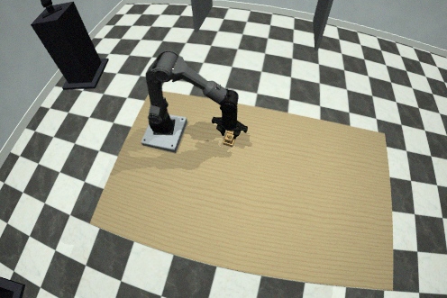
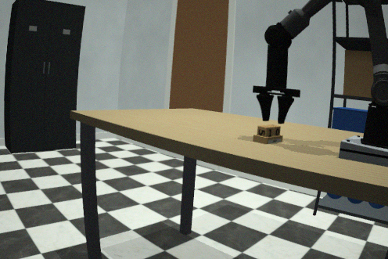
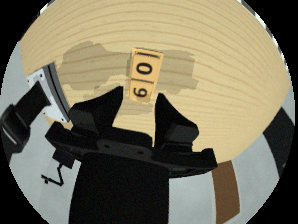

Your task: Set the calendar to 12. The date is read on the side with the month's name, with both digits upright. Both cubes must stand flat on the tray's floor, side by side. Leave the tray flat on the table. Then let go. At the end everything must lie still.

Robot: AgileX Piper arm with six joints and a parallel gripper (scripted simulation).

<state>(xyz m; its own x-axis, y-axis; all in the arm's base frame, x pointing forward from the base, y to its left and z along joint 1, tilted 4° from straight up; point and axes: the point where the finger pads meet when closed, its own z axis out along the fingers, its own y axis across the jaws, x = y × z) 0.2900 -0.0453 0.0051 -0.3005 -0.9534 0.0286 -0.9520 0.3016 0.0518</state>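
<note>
Right now my hand is 5 cm above the wooden tray and 2 cm to the right of it.
</note>
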